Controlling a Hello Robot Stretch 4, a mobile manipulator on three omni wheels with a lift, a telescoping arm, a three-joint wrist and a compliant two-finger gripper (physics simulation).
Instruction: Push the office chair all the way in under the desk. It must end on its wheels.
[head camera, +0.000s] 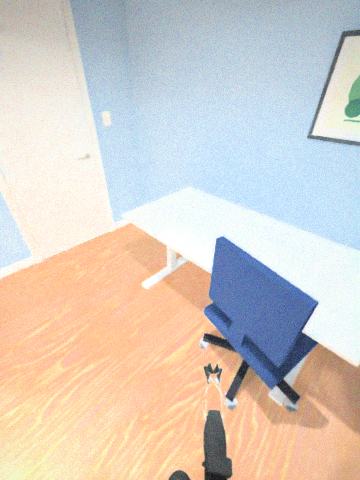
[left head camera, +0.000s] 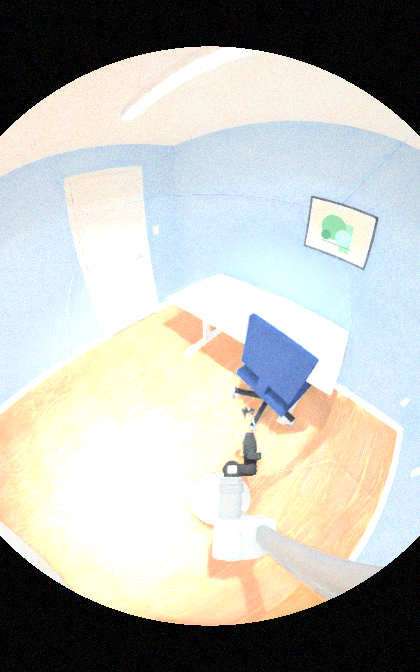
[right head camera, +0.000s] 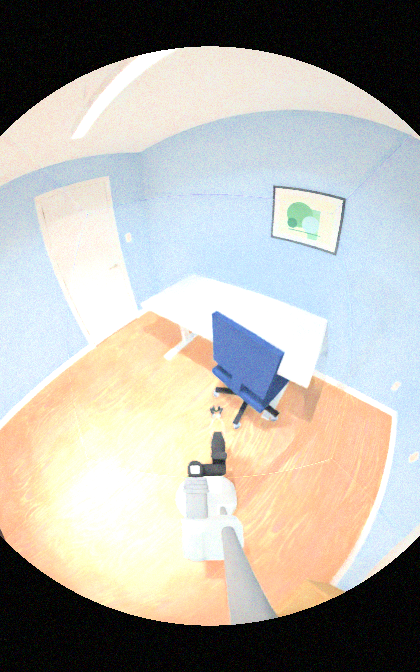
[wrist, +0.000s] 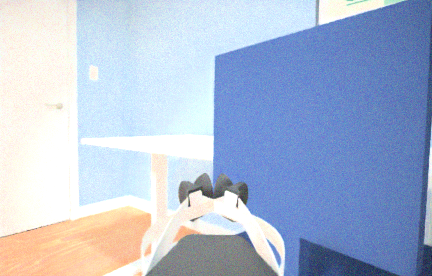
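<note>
The blue office chair (head camera: 260, 305) (left head camera: 277, 362) (right head camera: 245, 352) (wrist: 320, 140) stands upright, its backrest turned toward me at an angle to the white desk (head camera: 175, 215) (left head camera: 210, 295) (right head camera: 185, 295) (wrist: 145, 143). Its backrest rises at the desk's front edge. Part of the seat shows low on the right; its far part is hidden behind the backrest and desk. Several black base legs with casters show on the floor. My gripper (head camera: 213, 371) (left head camera: 248, 411) (right head camera: 216, 410) (wrist: 213, 188) is shut and holds nothing. In the head view it appears left of the chair base, apart from the chair.
A white desk leg (head camera: 172, 257) with a floor foot stands left of the chair. A blue wall (head camera: 225, 125) runs behind the desk, with a framed picture (left head camera: 340, 232) (right head camera: 307, 220) on it. A door (head camera: 45, 125) (wrist: 35, 125) is at the left.
</note>
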